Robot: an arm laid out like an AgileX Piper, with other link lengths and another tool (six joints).
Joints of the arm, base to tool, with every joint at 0 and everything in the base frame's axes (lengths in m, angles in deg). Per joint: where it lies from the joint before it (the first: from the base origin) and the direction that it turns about. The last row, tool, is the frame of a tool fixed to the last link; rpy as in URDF.
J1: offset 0.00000 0.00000 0.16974 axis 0 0 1
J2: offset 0.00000 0.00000 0.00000 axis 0 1 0
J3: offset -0.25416 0.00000 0.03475 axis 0 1 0
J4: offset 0.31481 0.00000 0.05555 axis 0.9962 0 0.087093
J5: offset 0.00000 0.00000 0.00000 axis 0 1 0
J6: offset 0.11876 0.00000 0.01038 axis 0.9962 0 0.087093
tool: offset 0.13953 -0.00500 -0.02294 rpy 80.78 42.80 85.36
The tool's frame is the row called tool.
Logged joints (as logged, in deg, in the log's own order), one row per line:
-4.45, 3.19, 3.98, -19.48, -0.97, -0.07
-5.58, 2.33, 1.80, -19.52, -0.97, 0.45
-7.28, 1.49, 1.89, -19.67, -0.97, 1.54
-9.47, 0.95, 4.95, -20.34, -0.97, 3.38
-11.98, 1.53, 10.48, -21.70, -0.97, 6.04
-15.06, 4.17, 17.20, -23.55, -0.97, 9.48
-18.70, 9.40, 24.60, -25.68, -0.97, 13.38
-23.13, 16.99, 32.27, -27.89, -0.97, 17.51
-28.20, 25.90, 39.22, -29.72, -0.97, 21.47
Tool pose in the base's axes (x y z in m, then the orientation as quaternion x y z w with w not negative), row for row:
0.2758, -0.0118, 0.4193, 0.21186, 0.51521, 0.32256, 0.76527
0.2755, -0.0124, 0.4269, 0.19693, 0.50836, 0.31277, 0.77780
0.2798, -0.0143, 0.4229, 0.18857, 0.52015, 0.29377, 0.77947
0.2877, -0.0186, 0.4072, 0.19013, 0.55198, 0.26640, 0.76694
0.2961, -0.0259, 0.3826, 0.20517, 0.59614, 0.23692, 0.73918
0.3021, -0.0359, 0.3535, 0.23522, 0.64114, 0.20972, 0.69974
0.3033, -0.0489, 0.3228, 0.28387, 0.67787, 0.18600, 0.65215
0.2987, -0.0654, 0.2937, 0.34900, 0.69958, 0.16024, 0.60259
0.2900, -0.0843, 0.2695, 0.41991, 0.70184, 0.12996, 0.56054
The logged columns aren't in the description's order. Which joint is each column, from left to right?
Columns, left to right: J4, J6, J5, J3, J1, J2.
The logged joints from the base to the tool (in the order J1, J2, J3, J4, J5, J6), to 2 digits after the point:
-0.97, -0.07, -19.48, -4.45, 3.98, 3.19
-0.97, 0.45, -19.52, -5.58, 1.80, 2.33
-0.97, 1.54, -19.67, -7.28, 1.89, 1.49
-0.97, 3.38, -20.34, -9.47, 4.95, 0.95
-0.97, 6.04, -21.70, -11.98, 10.48, 1.53
-0.97, 9.48, -23.55, -15.06, 17.20, 4.17
-0.97, 13.38, -25.68, -18.70, 24.60, 9.40
-0.97, 17.51, -27.89, -23.13, 32.27, 16.99
-0.97, 21.47, -29.72, -28.20, 39.22, 25.90

